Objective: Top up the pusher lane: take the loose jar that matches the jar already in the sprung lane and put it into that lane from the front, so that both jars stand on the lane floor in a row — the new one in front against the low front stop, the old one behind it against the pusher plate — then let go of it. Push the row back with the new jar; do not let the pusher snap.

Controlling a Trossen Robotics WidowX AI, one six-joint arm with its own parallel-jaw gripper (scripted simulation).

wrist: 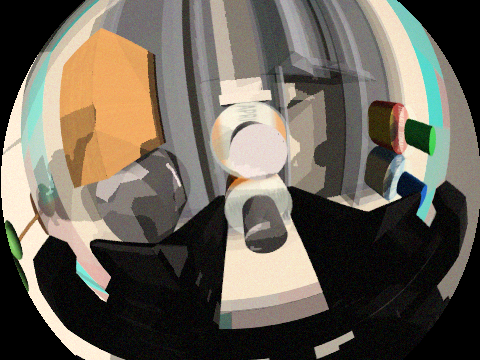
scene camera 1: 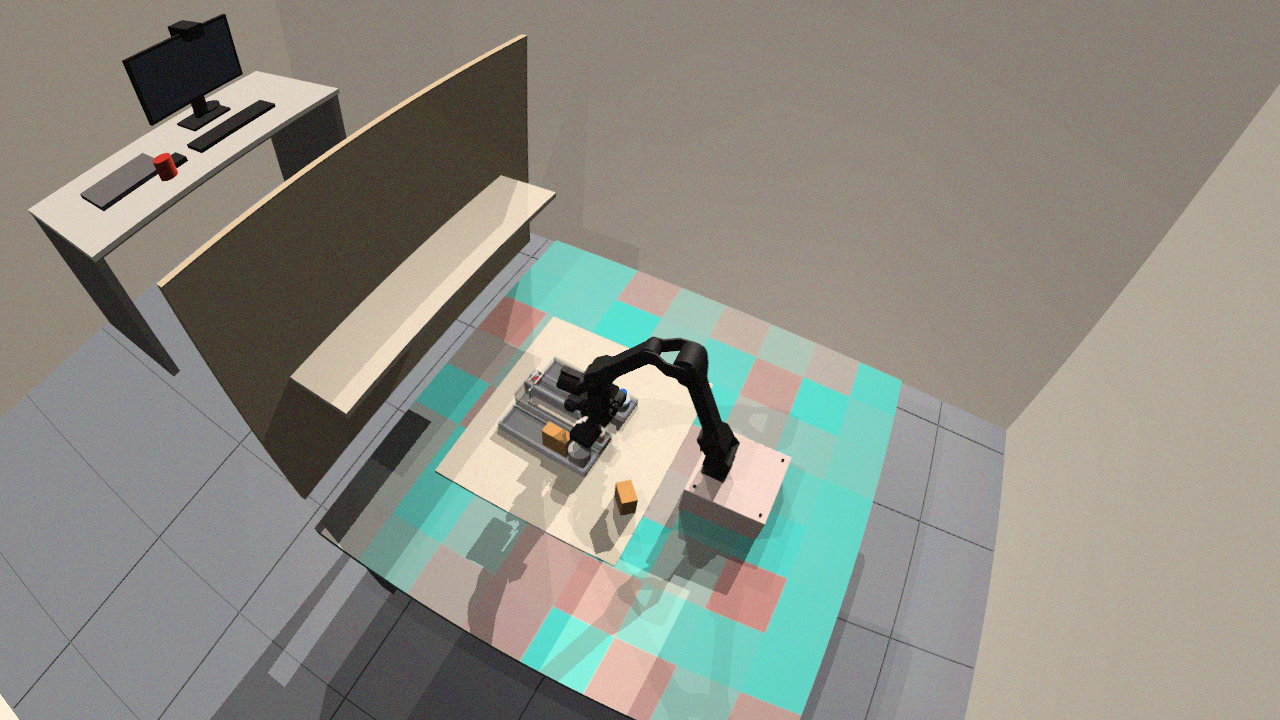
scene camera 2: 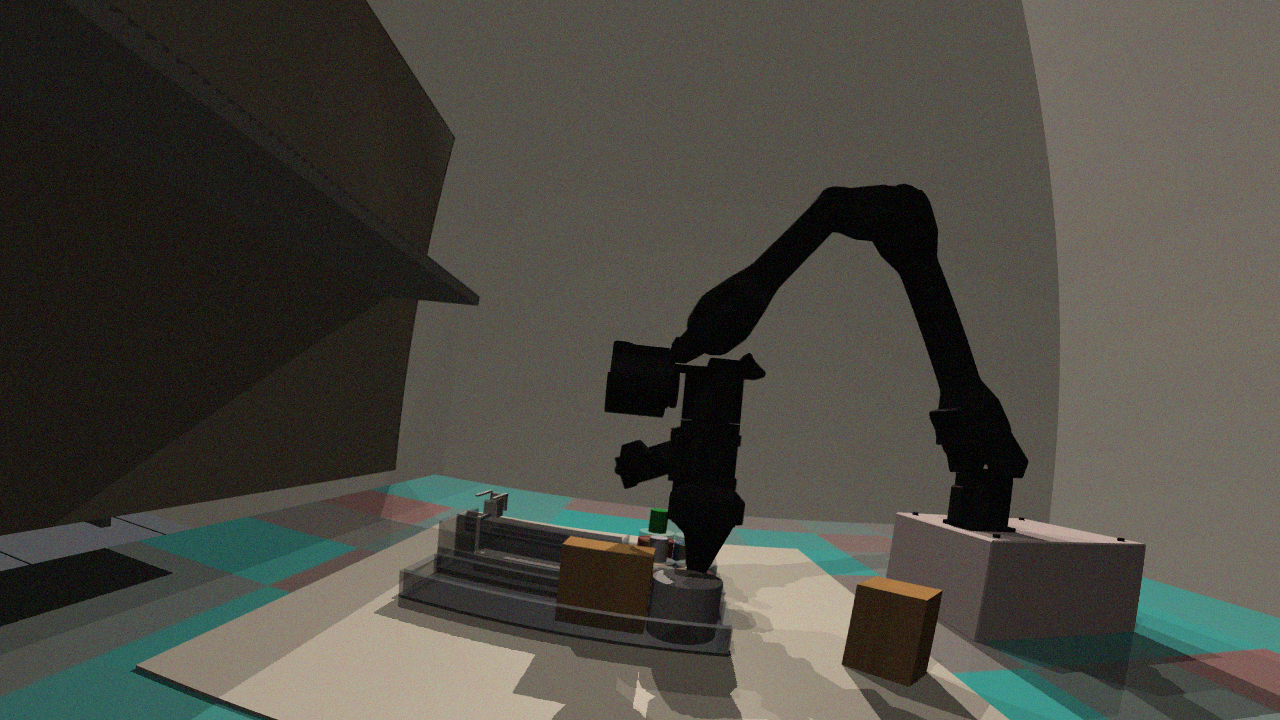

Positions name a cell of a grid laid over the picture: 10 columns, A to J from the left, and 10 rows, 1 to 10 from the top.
Labels:
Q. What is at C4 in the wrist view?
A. An orange box.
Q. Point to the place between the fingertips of my gripper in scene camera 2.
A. F9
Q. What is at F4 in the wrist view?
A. A jar.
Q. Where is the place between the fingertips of my gripper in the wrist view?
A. At F6

